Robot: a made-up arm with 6 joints. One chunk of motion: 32 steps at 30 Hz.
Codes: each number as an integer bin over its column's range. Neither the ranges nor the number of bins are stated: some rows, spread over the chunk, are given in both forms.
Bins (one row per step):
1: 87 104 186 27 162 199
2: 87 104 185 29 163 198
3: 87 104 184 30 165 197
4: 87 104 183 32 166 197
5: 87 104 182 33 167 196
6: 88 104 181 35 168 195
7: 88 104 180 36 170 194
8: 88 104 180 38 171 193
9: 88 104 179 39 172 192
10: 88 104 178 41 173 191
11: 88 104 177 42 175 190
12: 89 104 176 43 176 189
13: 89 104 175 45 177 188
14: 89 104 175 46 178 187
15: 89 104 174 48 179 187
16: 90 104 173 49 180 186
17: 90 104 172 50 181 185
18: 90 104 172 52 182 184
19: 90 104 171 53 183 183
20: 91 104 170 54 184 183
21: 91 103 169 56 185 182
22: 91 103 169 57 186 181
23: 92 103 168 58 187 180
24: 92 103 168 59 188 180
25: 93 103 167 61 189 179
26: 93 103 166 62 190 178
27: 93 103 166 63 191 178
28: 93 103 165 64 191 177
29: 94 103 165 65 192 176
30: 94 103 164 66 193 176
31: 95 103 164 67 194 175
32: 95 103 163 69 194 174
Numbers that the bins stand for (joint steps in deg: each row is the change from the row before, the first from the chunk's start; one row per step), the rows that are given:
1: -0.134 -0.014 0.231 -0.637 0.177 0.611
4: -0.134 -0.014 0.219 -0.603 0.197 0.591
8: -0.130 -0.014 0.207 -0.562 0.222 0.552
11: -0.130 -0.014 0.195 -0.535 0.242 0.523
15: -0.126 -0.014 0.183 -0.494 0.261 0.493
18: -0.121 -0.014 0.175 -0.467 0.276 0.464
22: -0.117 -0.016 0.163 -0.433 0.296 0.435
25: -0.108 -0.016 0.155 -0.406 0.311 0.415
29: -0.103 -0.016 0.146 -0.379 0.326 0.385
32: -0.099 -0.016 0.138 -0.352 0.336 0.366
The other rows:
2: -0.134 -0.014 0.227 -0.623 0.182 0.601
3: -0.134 -0.014 0.223 -0.616 0.192 0.591
5: -0.134 -0.014 0.215 -0.596 0.202 0.582
6: -0.130 -0.014 0.211 -0.583 0.207 0.572
7: -0.130 -0.014 0.207 -0.576 0.217 0.562
9: -0.130 -0.014 0.203 -0.555 0.227 0.542
10: -0.130 -0.014 0.199 -0.542 0.232 0.533
12: -0.126 -0.014 0.191 -0.528 0.247 0.513
13: -0.126 -0.014 0.187 -0.515 0.252 0.503
14: -0.126 -0.014 0.187 -0.508 0.257 0.493
16: -0.121 -0.014 0.179 -0.488 0.266 0.484
17: -0.121 -0.014 0.175 -0.481 0.271 0.474
19: -0.121 -0.014 0.171 -0.460 0.281 0.454
20: -0.117 -0.014 0.167 -0.454 0.286 0.454
21: -0.117 -0.016 0.163 -0.440 0.291 0.444
23: -0.112 -0.016 0.159 -0.427 0.301 0.425
24: -0.112 -0.016 0.159 -0.420 0.306 0.425
26: -0.108 -0.016 0.151 -0.399 0.316 0.405
27: -0.108 -0.016 0.151 -0.393 0.321 0.405
28: -0.108 -0.016 0.146 -0.386 0.321 0.395
30: -0.103 -0.016 0.142 -0.372 0.331 0.385
31: -0.099 -0.016 0.142 -0.365 0.336 0.376

